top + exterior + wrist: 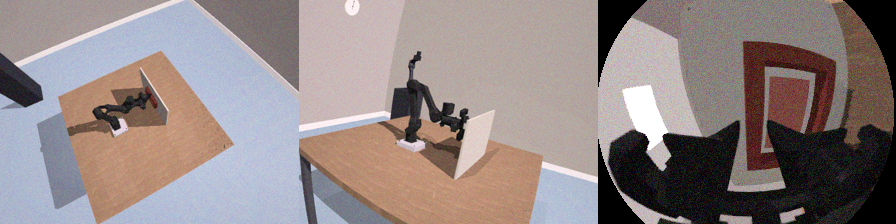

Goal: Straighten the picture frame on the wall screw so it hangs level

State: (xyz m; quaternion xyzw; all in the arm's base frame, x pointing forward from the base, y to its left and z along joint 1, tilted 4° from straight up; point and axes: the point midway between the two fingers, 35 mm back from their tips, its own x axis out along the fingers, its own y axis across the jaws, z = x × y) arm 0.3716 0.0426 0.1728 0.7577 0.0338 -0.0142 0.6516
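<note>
The picture frame is 1 cm ahead of my gripper tip, 1 cm to the left of it and 5 cm below it. The rest, counted from my gripper tip: white wall panel (2 cm ahead, 1 cm to the left, 7 cm below).
</note>
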